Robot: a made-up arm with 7 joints.
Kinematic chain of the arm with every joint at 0, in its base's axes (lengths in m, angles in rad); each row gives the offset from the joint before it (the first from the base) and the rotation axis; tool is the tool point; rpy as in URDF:
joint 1: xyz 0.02 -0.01 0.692 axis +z
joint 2: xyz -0.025 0 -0.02 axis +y
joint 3: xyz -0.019 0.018 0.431 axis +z
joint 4: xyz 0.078 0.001 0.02 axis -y
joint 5: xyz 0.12 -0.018 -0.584 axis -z
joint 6: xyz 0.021 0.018 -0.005 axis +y
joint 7: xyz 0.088 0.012 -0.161 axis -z
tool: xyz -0.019 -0.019 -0.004 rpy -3.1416 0 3.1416
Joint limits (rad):
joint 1: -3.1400..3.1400
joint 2: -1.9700..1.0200
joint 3: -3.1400..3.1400
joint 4: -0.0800..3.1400
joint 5: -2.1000..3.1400
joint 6: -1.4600..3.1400
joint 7: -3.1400..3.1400
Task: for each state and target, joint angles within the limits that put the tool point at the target. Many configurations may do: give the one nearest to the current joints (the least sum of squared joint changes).
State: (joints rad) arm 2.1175 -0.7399 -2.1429 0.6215 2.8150 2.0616 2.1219
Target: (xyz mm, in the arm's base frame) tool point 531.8 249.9 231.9
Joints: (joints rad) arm 2.5929 -1.2832 -2.2933 0.6777 2.8541 1.8059 2.1695
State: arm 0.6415 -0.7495 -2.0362 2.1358 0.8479 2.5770 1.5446
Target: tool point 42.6 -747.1 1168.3
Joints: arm 0.8852 -0.6797 -1.9535 2.0050 0.8262 2.5331 1.5496
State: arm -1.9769 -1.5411 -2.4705 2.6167 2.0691 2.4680 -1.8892
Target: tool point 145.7 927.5 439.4
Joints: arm -1.9113 -1.6780 -2.4755 2.4633 1.9422 2.8953 -1.8481
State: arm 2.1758 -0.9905 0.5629 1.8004 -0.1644 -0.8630 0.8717
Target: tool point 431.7 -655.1 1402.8
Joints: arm 2.5483 -1.3442 0.3890 1.6801 -0.1578 -1.1313 0.8683
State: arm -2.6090 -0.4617 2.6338 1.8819 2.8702 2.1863 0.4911
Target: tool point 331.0 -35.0 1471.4
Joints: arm -2.6091 0.4119 2.8536 1.5258 2.8100 2.8412 0.4838
